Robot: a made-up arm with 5 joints.
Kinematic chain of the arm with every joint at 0, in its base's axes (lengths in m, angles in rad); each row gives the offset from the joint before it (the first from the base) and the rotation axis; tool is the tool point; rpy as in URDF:
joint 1: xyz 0 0 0.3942 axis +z
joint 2: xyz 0 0 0 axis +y
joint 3: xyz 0.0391 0 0.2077 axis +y
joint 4: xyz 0.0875 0 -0.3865 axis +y
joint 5: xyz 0.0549 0 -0.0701 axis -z
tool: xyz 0 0 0 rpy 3.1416 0 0
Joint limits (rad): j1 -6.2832..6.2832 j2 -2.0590..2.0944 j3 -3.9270..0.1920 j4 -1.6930..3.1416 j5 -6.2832..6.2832
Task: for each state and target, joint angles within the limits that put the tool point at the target. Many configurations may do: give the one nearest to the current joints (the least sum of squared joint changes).
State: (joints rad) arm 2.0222 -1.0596 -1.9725 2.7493 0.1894
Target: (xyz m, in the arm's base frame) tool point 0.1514 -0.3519 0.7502
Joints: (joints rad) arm 1.9771 -1.4305 -2.2447 2.7690 0.1894
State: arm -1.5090 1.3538 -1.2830 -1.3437 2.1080
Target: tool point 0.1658 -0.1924 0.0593
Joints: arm -0.8595 1.2393 -0.9171 -1.5580 2.1080
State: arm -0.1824 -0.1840 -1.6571 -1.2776 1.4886
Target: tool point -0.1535 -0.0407 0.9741
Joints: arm 0.2592 -0.7250 -2.0964 -1.1805 1.4886
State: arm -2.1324 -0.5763 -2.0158 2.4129 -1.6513
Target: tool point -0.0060 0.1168 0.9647
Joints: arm -1.5195 -0.7684 -2.3782 2.1511 -1.6513
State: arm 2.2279 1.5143 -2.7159 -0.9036 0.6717
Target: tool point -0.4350 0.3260 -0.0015
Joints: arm 2.4985 1.9594 -2.5114 -0.3811 0.6717
